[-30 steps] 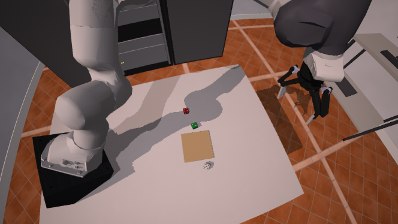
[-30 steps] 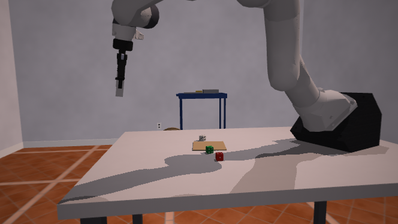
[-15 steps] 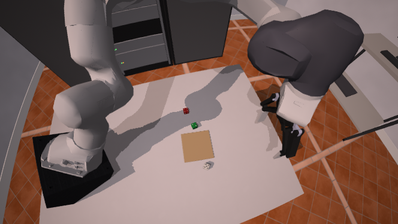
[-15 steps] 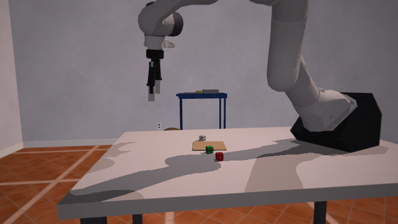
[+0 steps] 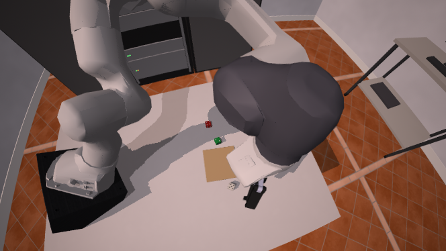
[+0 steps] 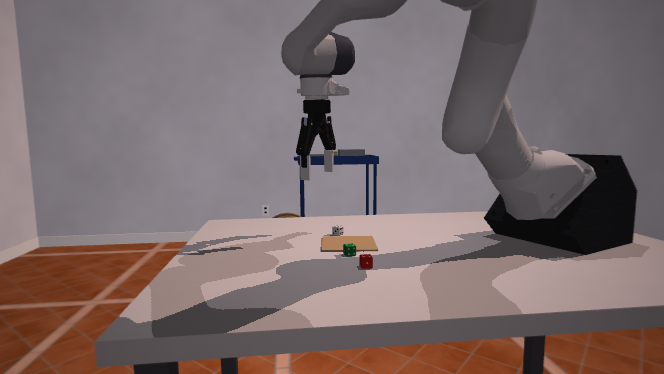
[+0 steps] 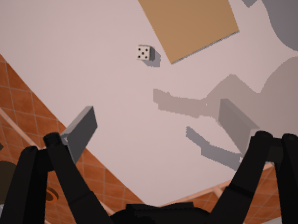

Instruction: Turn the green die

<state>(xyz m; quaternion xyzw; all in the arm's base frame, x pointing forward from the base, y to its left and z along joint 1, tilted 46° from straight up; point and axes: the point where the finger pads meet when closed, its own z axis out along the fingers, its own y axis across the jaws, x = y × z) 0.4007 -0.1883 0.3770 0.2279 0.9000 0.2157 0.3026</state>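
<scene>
Right now the green die is 19 cm to the left of my hand, 17 cm below it and 10 cm behind it. Also, from my hand: white die (17 cm below, 5 cm behind, 2 cm to the right); then tan mat (18 cm below, 9 cm to the left, 9 cm behind); then red die (27 cm to the left, 17 cm below, 15 cm behind).
</scene>
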